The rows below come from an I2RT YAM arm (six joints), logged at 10 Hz.
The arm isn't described. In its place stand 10 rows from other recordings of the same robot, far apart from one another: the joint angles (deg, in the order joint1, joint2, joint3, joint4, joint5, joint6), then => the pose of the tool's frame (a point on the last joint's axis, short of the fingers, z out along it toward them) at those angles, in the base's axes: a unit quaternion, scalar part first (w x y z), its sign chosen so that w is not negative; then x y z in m.
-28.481, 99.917, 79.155, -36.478, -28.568, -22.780 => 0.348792, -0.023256, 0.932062, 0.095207, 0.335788, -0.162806, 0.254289
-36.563, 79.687, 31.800, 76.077, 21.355, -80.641 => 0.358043, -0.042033, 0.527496, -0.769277, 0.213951, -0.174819, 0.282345
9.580, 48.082, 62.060, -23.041, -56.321, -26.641 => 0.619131, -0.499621, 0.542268, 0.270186, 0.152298, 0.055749, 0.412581
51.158, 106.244, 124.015, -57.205, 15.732, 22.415 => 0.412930, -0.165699, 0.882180, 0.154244, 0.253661, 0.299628, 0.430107
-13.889, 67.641, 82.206, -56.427, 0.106, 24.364 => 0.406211, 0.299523, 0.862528, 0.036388, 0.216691, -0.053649, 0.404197
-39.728, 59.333, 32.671, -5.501, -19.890, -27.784 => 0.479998, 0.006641, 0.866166, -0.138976, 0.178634, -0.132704, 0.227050
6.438, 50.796, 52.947, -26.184, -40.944, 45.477 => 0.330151, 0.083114, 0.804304, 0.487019, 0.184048, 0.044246, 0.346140
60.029, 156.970, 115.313, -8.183, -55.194, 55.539 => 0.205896, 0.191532, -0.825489, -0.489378, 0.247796, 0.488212, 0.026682
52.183, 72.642, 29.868, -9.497, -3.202, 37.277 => 0.211008, -0.131655, 0.936753, 0.246244, 0.138750, 0.182010, 0.156500
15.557, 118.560, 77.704, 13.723, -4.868, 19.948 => 0.485179, 0.010526, 0.852699, 0.193378, 0.450230, 0.128479, 0.180564
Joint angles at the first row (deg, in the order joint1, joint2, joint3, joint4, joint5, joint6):
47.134 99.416 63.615 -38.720 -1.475 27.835
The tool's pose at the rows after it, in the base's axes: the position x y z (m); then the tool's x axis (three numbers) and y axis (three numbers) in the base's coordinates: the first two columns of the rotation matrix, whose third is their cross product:
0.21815 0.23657 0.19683 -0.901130 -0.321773 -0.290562 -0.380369 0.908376 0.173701
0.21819 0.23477 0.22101 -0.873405 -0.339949 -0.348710 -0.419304 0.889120 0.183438
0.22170 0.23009 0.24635 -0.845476 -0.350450 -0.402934 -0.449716 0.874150 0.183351
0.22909 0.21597 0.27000 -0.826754 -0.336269 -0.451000 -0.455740 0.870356 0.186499
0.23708 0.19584 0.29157 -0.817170 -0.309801 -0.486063 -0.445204 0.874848 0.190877
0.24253 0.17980 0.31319 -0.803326 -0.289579 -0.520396 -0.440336 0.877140 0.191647
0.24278 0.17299 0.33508 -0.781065 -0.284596 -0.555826 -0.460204 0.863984 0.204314
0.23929 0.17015 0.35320 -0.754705 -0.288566 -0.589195 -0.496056 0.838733 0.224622
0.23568 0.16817 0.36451 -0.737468 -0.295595 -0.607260 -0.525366 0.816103 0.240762
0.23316 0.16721 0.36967 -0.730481 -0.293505 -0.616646 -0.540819 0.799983 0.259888
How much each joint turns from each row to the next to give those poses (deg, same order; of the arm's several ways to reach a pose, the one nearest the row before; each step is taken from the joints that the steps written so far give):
0.001 -4.107 0.306 -0.174 -0.197 -1.617
-0.220 -2.843 2.077 -1.487 0.043 -2.274
-1.025 -2.252 2.972 -2.143 0.067 -2.643
-2.822 -2.491 2.359 -1.943 -0.591 -2.691
-3.890 -2.404 2.165 -2.383 -1.137 -2.557
-3.125 -1.639 2.951 -2.469 -0.939 -2.207
-1.268 -1.005 3.520 -2.057 -1.531 -1.552
-0.328 -1.008 2.664 -1.179 -2.163 -1.289
-0.152 -0.698 1.663 -0.985 -1.923 -0.983
-0.067 -0.546 0.479 -0.107 -1.575 -0.132

